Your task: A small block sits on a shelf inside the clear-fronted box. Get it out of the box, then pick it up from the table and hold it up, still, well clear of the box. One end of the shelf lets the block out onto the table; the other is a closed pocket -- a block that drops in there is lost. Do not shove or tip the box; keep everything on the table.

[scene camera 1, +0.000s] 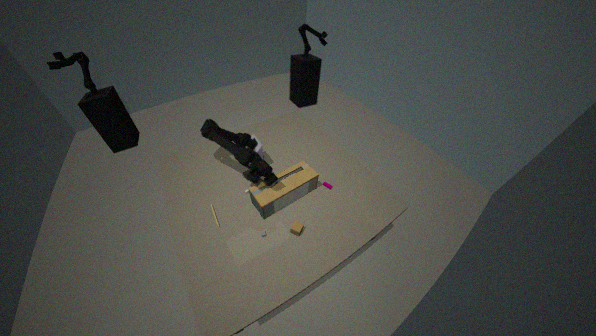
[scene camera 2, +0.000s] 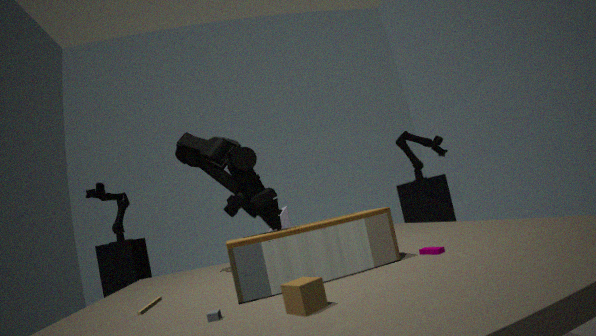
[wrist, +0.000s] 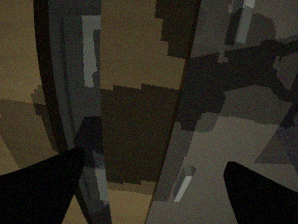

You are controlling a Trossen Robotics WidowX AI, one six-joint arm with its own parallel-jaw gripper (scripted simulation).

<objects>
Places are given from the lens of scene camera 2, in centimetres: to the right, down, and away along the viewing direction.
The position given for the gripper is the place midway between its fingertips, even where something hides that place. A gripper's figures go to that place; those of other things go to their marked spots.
gripper (scene camera 2: 277, 229): -5, 16, 83
tan cube (scene camera 2: 304, 296): 1, 20, 49
</objects>
